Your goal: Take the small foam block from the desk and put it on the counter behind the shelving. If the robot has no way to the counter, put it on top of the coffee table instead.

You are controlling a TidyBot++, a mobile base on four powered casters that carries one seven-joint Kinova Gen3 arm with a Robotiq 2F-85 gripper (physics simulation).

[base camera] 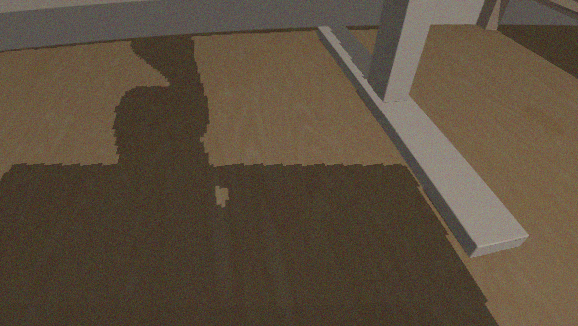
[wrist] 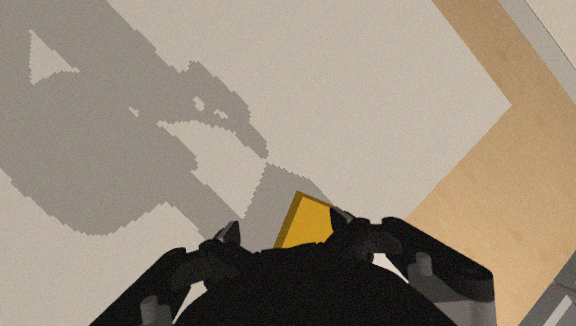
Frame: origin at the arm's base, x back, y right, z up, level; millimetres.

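Seen in the pictures: gripper, fingertip midpoint: [wrist: 285, 224].
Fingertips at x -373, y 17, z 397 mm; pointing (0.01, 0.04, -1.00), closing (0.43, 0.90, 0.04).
A point is followed by its place in that frame.
The yellow foam block [wrist: 309, 223] {y 36, x -349, z 369 mm} lies on the pale desk top [wrist: 350, 100] {y 182, x -444, z 324 mm} in the wrist view, at the lower middle. My gripper [wrist: 285, 224] {y 17, x -373, z 397 mm} is open above the desk, with nothing held. The block shows between the two fingertips, nearer the right one, which overlaps its right edge. It is turned at an angle to the fingers, and its lower part is hidden behind the gripper body. The height of the fingertips over the block is hard to tell. The counter, the shelving and the coffee table cannot be made out.
In the base camera view, a white desk leg [base camera: 407, 55] {y 228, x -607, z -279 mm} rises from a long foot bar [base camera: 450, 170] on the wooden floor [base camera: 300, 100] {y 58, x -646, z -396 mm}, right of centre. A grey wall [base camera: 225, 17] {y -122, x -1001, z -358 mm} runs across the back. In the wrist view, the desk's corner and edge are at the right, with wooden floor [wrist: 500, 200] {y 1213, x 623, z -396 mm} beyond.
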